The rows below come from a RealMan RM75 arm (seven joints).
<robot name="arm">
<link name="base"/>
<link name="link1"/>
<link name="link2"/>
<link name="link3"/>
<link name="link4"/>
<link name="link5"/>
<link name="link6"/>
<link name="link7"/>
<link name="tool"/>
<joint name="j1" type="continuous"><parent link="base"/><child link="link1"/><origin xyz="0 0 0.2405"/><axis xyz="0 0 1"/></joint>
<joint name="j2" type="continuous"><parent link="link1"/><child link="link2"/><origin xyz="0 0 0" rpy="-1.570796 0 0"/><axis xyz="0 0 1"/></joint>
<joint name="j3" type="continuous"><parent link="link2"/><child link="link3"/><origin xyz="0 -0.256 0" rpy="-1.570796 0 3.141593"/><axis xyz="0 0 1"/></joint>
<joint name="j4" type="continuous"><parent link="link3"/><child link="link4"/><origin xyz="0 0 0" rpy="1.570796 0 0"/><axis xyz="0 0 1"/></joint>
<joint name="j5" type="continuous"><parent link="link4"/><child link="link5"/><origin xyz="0 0.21 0" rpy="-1.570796 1.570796 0"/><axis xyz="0 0 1"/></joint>
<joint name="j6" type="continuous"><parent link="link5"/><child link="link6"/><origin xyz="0 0 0" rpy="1.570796 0 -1.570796"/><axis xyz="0 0 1"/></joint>
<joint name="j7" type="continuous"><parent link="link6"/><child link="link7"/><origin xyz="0 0.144 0" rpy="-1.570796 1.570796 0"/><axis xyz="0 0 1"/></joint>
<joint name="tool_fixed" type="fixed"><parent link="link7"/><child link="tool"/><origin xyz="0 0 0" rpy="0 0 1.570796"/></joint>
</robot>
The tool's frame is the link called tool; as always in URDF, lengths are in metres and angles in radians. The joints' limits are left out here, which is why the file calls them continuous.
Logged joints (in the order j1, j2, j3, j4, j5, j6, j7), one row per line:
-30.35, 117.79, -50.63, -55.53, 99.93, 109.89, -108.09
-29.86, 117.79, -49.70, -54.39, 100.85, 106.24, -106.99
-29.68, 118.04, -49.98, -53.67, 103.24, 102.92, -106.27
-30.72, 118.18, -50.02, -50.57, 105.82, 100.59, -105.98
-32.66, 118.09, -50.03, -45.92, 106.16, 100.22, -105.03
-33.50, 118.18, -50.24, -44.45, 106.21, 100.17, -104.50
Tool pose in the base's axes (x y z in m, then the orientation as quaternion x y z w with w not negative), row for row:
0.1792, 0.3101, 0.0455, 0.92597, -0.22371, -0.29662, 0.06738
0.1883, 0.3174, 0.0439, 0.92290, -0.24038, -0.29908, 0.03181
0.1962, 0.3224, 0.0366, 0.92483, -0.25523, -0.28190, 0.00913
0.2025, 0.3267, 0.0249, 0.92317, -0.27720, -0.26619, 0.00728
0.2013, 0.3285, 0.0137, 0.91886, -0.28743, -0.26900, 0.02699
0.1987, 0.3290, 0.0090, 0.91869, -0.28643, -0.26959, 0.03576
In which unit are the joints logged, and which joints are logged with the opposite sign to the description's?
The joints are logged in degrees. Opposite sign: j1, j5, j6, j7.
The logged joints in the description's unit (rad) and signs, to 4 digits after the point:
0.5297, 2.0558, -0.8837, -0.9692, -1.7441, -1.9179, 1.8865
0.5212, 2.0558, -0.8674, -0.9493, -1.7602, -1.8542, 1.8673
0.5180, 2.0602, -0.8723, -0.9367, -1.8019, -1.7963, 1.8548
0.5362, 2.0626, -0.8730, -0.8826, -1.8469, -1.7556, 1.8497
0.5700, 2.0611, -0.8732, -0.8015, -1.8528, -1.7492, 1.8331
0.5847, 2.0626, -0.8769, -0.7758, -1.8537, -1.7483, 1.8239

